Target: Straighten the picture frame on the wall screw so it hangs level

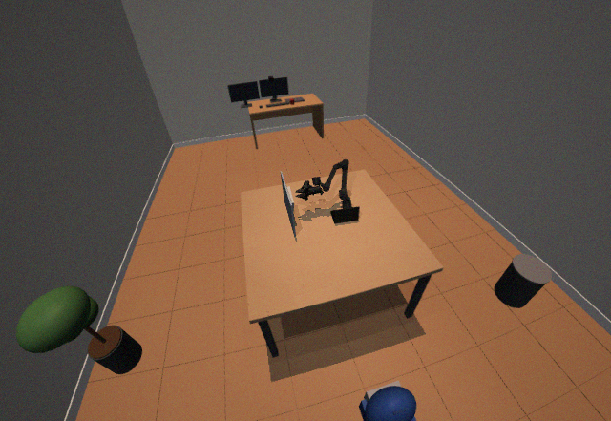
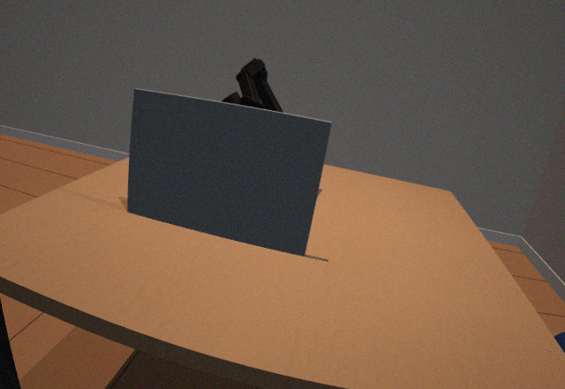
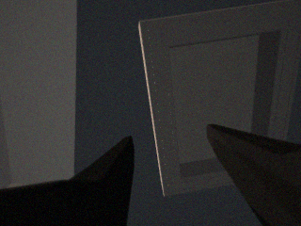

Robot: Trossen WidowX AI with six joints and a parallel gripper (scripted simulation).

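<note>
My gripper tip is 50 mm short of the picture frame, 50 mm above it and 10 mm to the left of it. The rest, counted from my gripper tip: blue-grey wall panel 70 mm below, 60 mm ahead.
</note>
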